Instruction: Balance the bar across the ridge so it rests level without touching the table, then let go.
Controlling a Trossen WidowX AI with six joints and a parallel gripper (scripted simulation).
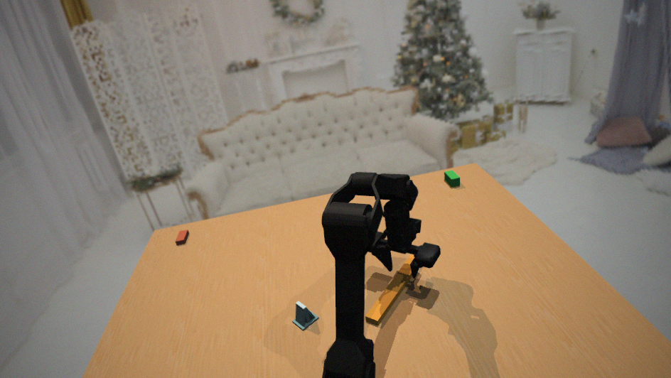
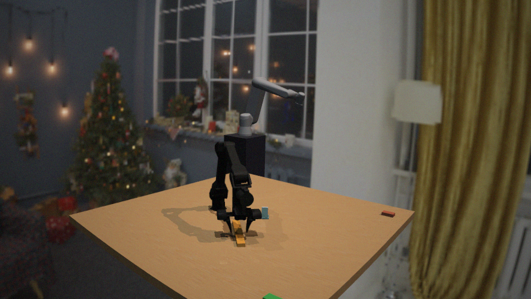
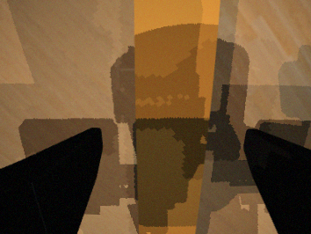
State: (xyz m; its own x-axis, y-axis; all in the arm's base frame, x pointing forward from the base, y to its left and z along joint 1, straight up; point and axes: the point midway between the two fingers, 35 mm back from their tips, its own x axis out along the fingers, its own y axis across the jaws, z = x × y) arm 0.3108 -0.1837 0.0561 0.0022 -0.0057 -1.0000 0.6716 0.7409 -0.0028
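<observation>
The orange bar is 2 cm to the left of my gripper tip, 2 cm behind it and 1 cm below it. Round my gripper tip: red block: 68 cm to the left, 43 cm ahead, 1 cm below; green block: 43 cm ahead, 32 cm to the right, 1 cm below.
</observation>
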